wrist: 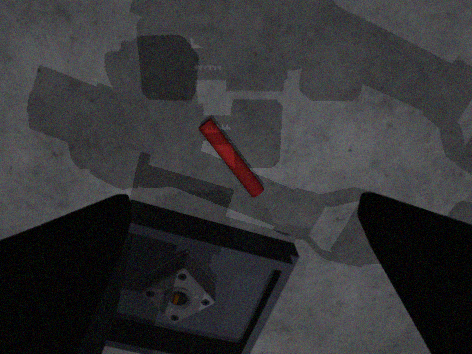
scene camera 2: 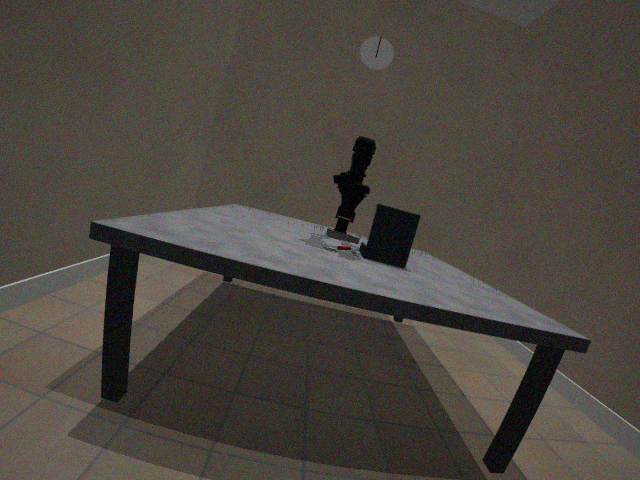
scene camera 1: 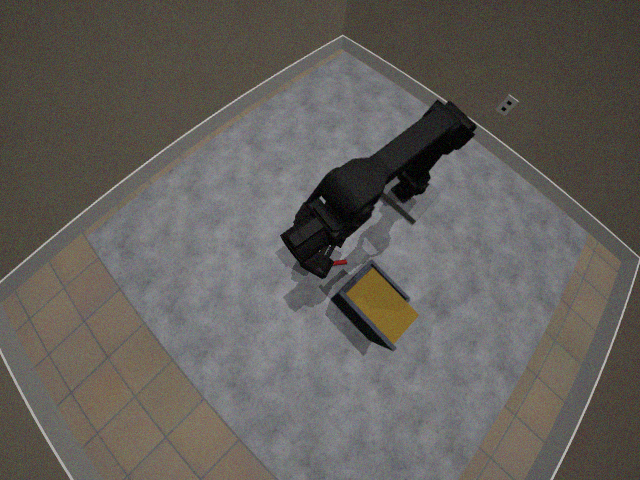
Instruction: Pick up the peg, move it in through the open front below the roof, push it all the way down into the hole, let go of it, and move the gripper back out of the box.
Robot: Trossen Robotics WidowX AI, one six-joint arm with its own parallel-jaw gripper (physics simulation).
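Places are measured from the arm's base along level axes (x ahead, y left, z up), in metres.
Pixels of known places: gripper, between the fingertips: (wrist: 246, 204) (scene camera 2: 347, 209) (scene camera 1: 329, 244); arm's base, origin of its link: (scene camera 2: 339, 231) (scene camera 1: 403, 191).
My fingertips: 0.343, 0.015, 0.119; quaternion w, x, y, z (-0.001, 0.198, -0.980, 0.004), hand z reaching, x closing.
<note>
Ahead of a thing's pixels: the offset from my fingertips to its top centre, as dx, dy, dz. "spot": to the spot under its first point. Level surfaces: height alone.
The red peg @[-0.009, +0.028, -0.138] (scene camera 1: 339, 262) (scene camera 2: 343, 248) (wrist: 232, 157) lies flat on the table, close to the box and outside it. The dark box has an orange-yellow roof @[-0.028, +0.177, +0.050] (scene camera 1: 382, 304) in scene camera 1; its dark outer wall (scene camera 2: 395, 235) shows in scene camera 2. In the wrist view its dark rim @[spot: -0.018, +0.097, -0.137] (wrist: 212, 229) and a pale plate with screws @[-0.011, +0.168, -0.111] (wrist: 195, 306) around the round hole @[spot: -0.013, +0.177, -0.123] (wrist: 178, 298) show. My gripper (wrist: 246, 204) is open and empty, above the table, with the peg ahead of its fingertips in the wrist view. Its fingertips are hard to make out in the scene views.
The black arm (scene camera 1: 356, 188) (scene camera 2: 351, 191) reaches over the grey table @[dz -0.152] (scene camera 1: 232, 310) (scene camera 2: 232, 248). A thin grey bar (scene camera 1: 400, 209) lies near the arm's base. The arm's shadows fall around the peg. The box stands beside the peg.
</note>
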